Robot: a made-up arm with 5 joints.
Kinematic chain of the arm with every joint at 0, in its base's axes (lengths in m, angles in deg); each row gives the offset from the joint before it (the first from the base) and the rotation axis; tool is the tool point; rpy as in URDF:
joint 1: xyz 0 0 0.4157 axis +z
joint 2: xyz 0 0 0 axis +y
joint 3: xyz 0.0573 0 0.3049 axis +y
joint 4: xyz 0.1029 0 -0.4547 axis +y
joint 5: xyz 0.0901 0 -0.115 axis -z
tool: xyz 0 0 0 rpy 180 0 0
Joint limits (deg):
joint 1: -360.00..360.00
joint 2: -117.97..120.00
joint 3: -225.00..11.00
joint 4: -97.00..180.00
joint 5: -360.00..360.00
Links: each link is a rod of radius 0.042 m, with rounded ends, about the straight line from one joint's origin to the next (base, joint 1, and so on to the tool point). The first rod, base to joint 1, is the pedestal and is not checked.
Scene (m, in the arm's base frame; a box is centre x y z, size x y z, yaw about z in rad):
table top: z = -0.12
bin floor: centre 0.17 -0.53 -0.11 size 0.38 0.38 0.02 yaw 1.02
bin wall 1: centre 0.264 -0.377 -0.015 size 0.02 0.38 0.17 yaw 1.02
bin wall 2: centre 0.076 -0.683 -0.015 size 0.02 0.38 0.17 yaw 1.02
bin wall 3: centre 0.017 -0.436 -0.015 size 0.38 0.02 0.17 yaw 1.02
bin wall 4: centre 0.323 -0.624 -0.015 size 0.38 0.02 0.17 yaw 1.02
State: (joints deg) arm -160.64 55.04 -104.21 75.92 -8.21
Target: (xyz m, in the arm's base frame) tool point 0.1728 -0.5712 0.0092
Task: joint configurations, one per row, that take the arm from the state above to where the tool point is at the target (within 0.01 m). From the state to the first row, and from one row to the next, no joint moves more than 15 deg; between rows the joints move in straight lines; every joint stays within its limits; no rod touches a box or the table.
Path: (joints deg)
1: -146.06 52.21 -100.67 79.09 -8.21
2: -131.48 49.37 -97.13 82.25 -8.21
3: -116.90 46.54 -93.58 85.42 -8.21
4: -102.33 43.71 -90.04 88.58 -8.21
5: -87.75 40.88 -86.50 91.75 -8.21
6: -73.17 38.04 -82.96 94.91 -8.21
7: -73.17 51.49 -89.20 86.32 -8.21
8: -73.17 64.94 -95.45 77.72 -8.21

